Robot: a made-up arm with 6 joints. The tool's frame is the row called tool. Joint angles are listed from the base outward.
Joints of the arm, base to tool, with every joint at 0 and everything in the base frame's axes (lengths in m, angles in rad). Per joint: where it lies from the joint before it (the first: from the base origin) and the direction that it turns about. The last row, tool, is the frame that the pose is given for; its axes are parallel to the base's.
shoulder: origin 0 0 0.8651 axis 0 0 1
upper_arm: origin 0.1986 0 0 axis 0 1 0
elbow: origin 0 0 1.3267 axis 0 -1 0
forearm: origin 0 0 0.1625 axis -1 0 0
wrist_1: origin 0.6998 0 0 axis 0 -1 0
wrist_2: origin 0.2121 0 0 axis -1 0 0
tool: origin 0 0 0
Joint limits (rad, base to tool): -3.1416..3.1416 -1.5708..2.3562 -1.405..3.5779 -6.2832..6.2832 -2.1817..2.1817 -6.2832..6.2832
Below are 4 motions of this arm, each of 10 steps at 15 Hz.
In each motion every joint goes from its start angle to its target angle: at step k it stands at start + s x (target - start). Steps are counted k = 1, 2, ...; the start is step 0. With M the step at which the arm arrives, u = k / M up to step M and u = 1 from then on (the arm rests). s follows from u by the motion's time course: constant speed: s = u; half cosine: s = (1 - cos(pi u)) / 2; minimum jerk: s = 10 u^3 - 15 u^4 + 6 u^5.
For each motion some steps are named. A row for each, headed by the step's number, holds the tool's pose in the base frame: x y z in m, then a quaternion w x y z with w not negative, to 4 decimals.
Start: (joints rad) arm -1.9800 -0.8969 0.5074 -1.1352 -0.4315 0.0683
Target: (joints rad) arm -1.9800 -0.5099 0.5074 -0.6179 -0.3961 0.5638
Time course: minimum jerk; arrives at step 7
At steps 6, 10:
6: 0.0753 0.0522 2.8329 0.6080 -0.2942 -0.1682 -0.7179
10: 0.0673 0.0359 2.8352 0.6042 -0.2963 -0.1583 -0.7226

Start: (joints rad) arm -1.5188 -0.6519 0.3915 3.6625 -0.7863 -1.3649
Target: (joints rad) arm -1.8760 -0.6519 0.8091 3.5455 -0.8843 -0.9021
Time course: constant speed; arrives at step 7
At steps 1, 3, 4, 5, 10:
1: 0.0731 0.4882 2.8096 0.3585 0.7380 -0.1055 0.5618
3: 0.1313 0.5918 2.8153 0.4751 0.6782 -0.1244 0.5466
4: 0.1685 0.6408 2.8127 0.5303 0.6441 -0.1315 0.5354
5: 0.2108 0.6870 2.8065 0.5829 0.6075 -0.1367 0.5219
10: 0.3098 0.7688 2.7833 0.6799 0.5278 -0.1408 0.4893

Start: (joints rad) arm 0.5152 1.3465 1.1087 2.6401 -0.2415 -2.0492
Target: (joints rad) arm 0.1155 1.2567 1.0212 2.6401 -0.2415 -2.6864
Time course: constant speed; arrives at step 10
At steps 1, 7, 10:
1: 2.1616 1.0848 1.1598 0.9472 -0.2656 -0.0362 0.1757
7: 2.3395 0.5361 1.2301 0.9949 -0.0804 0.0068 0.0608
10: 2.3763 0.2511 1.2649 0.9998 0.0157 0.0113 -0.0001

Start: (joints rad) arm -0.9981 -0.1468 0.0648 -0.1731 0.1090 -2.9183
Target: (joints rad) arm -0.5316 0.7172 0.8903 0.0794 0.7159 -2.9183
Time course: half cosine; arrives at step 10
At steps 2, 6, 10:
2: 0.5525 -0.7875 2.5698 0.1161 0.8636 -0.4677 0.1481
6: 1.1989 -0.9962 2.5020 0.2095 0.8666 -0.3537 0.2829
10: 1.6138 -0.9362 2.3098 0.2461 0.8511 -0.2704 0.3768

